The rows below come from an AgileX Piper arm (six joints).
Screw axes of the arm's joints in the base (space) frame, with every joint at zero. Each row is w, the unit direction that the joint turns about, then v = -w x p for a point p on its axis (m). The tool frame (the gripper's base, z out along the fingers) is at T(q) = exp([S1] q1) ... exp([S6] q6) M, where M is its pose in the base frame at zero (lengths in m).
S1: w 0 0 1 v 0.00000 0.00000 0.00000
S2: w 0 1 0 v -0.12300 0.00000 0.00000
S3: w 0 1 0 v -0.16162 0.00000 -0.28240
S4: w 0.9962 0 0.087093 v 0.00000 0.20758 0.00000
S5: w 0 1 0 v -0.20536 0.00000 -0.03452
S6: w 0.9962 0 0.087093 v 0.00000 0.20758 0.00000
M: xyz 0.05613 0.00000 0.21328 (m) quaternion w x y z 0.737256 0 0.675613 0
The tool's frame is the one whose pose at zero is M.
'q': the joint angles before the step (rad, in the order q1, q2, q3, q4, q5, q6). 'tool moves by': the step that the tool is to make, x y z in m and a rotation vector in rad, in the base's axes. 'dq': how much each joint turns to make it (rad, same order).
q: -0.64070 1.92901 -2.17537 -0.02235 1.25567 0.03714
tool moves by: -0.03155 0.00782 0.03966 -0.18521 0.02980 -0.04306
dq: 0.00441 -0.09668 0.00199 -0.16616 0.00606 -0.01949
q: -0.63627 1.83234 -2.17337 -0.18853 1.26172 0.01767
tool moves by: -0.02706 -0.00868 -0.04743 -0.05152 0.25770 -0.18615
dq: 0.00000 -0.08002 0.30349 -0.28298 -0.00534 0.13067
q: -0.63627 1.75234 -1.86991 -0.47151 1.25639 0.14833
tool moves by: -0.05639 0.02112 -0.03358 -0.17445 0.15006 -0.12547
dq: 0.01195 -0.21834 0.44933 -0.32631 -0.10119 0.23395
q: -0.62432 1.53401 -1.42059 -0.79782 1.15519 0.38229
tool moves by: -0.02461 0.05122 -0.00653 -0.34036 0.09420 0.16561
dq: 0.16378 -0.22239 0.35157 -0.44237 -0.09353 0.22696
